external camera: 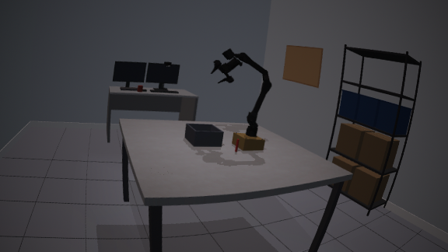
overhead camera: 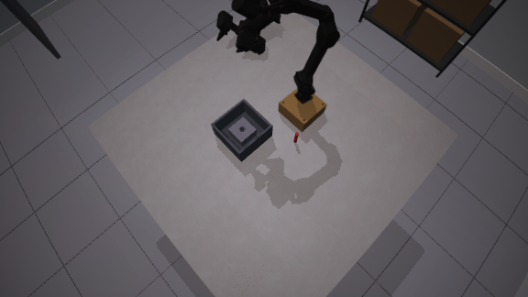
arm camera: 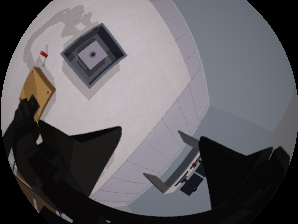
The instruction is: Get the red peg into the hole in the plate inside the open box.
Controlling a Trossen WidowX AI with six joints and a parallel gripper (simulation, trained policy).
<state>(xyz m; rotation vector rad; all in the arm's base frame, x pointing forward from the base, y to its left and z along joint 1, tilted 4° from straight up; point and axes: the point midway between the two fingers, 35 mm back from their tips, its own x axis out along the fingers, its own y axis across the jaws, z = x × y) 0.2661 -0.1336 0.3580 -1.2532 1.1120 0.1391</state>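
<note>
My gripper tip is 120 mm past the red peg, 300 mm to the right of it and 370 mm above it. From my gripper tip the other things lie so: grey plate 60 mm ahead, 140 mm to the left, 370 mm below; dark box 60 mm ahead, 140 mm to the left, 390 mm below.
</note>
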